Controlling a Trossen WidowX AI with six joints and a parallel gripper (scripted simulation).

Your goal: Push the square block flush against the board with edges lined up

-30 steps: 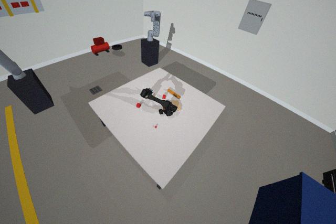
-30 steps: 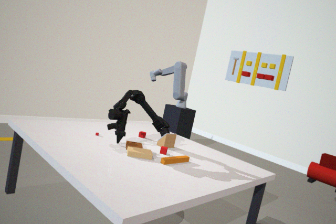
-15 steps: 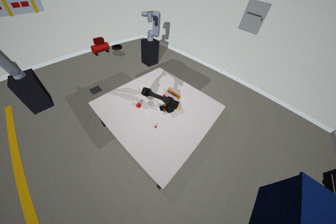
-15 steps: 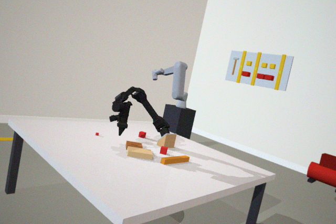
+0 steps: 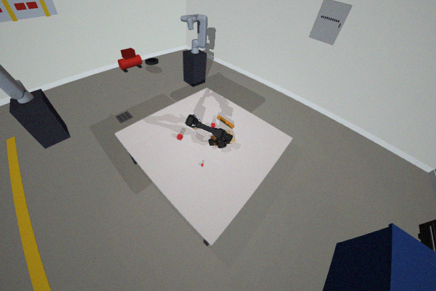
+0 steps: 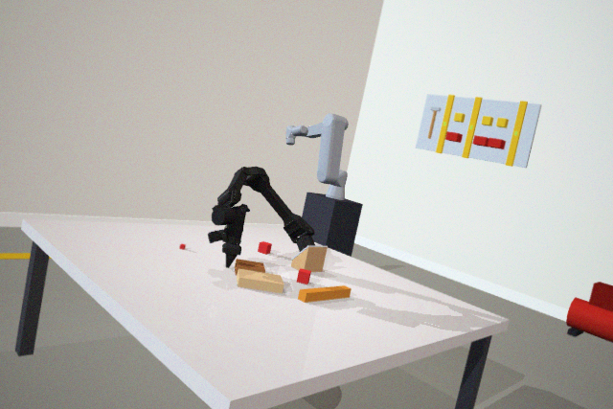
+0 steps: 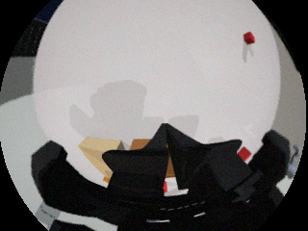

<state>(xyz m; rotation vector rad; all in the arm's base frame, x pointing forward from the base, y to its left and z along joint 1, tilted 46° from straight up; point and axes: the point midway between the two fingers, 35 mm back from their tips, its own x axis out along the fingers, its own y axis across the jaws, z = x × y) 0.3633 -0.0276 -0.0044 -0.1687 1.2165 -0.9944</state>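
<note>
My gripper tip is 60 mm past the brown square block, 40 mm to the right of it and 10 mm below it. The rest, counted from my gripper tip: tan board (160 mm to the left, 20 mm behind, 10 mm above); then long thin orange bar (300 mm to the left, 190 mm behind, 10 mm above); then tiny red cube (240 mm to the right, 50 mm ahead).
</note>
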